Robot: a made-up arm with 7 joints.
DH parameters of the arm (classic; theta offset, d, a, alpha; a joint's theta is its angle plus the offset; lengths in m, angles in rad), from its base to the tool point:
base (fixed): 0 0.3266 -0.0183 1.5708
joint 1: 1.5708 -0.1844 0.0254 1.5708
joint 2: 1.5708 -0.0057 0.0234 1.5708
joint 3: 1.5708 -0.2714 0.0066 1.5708
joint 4: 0 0.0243 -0.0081 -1.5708
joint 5: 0 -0.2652 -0.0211 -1.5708
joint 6: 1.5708 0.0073 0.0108 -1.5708
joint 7: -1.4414 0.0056 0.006 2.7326
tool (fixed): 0.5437 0.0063 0 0
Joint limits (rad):
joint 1: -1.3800..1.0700
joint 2: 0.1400..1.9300
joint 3: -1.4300..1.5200
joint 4: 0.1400..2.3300
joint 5: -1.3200..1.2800
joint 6: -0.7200..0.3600
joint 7: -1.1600..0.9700
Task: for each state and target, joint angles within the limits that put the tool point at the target. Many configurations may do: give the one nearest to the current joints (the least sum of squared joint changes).
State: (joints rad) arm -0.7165 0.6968 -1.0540 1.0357 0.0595 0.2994 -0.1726
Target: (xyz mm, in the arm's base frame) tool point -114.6 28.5 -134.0
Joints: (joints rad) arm -0.2436 0.1400 -1.3740 0.9001 0.2299 0.2544 0.1544
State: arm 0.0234 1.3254 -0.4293 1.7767 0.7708 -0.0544 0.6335
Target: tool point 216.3 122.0 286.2
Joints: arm 0.5280 0.6621 -0.4998 2.3300 0.7970 -0.1165 0.6538
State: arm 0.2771 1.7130 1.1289 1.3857 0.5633 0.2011 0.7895
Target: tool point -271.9 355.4 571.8
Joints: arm 0.8970 1.8640 1.5200 1.7430 0.5149 0.1737 0.7815
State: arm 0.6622 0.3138 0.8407 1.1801 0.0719 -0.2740 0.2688
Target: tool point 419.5 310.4 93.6
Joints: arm 0.9003 0.1570 0.7308 0.5075 0.1368 -0.2048 0.3366
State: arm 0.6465 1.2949 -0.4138 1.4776 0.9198 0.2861 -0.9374
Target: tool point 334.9 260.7 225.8
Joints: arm 0.6868 0.8789 -0.5660 1.6919 0.9420 0.2856 -0.9412
